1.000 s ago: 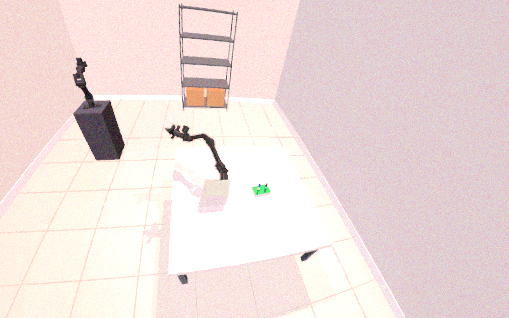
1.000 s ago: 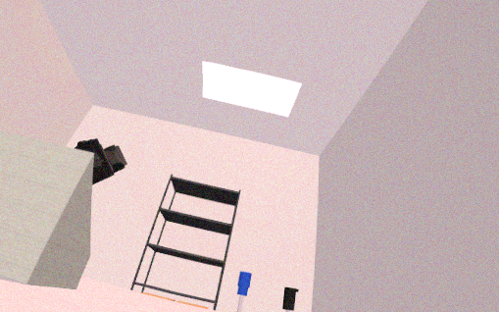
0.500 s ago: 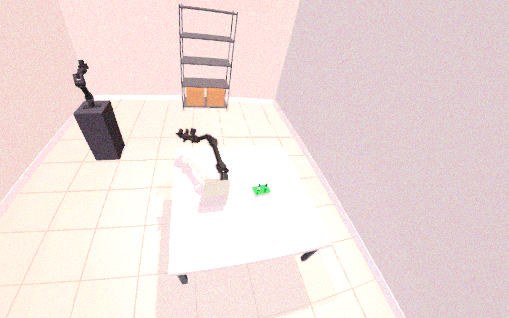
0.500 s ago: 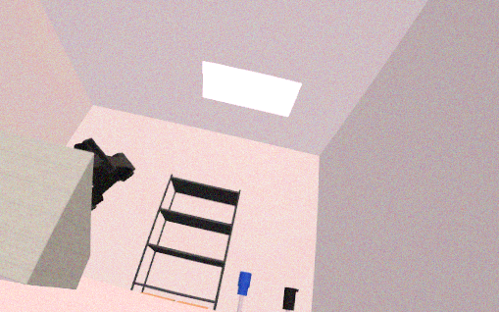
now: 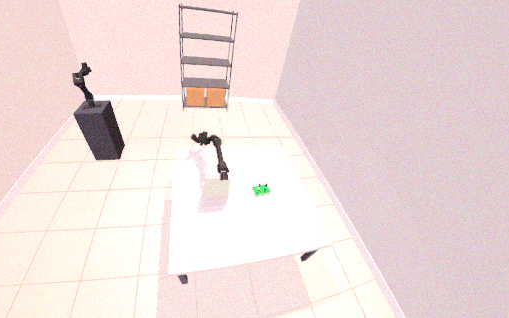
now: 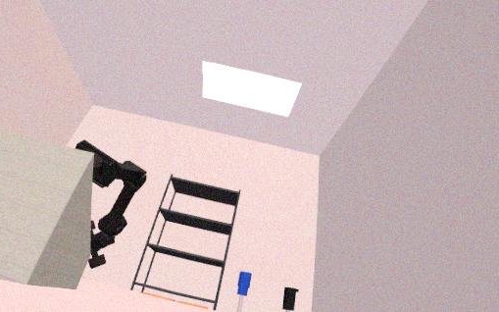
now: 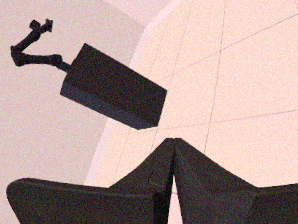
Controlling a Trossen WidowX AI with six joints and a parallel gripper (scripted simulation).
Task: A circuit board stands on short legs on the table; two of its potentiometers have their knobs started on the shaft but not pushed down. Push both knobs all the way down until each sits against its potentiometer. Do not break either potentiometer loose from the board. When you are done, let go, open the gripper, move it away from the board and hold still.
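My gripper tip is 70 cm to the left of the blue knob, 60 cm short of it and 2 cm above it. From my gripper tip the other things lie so: black knob (70 cm to the right, 67 cm ahead, 3 cm below).
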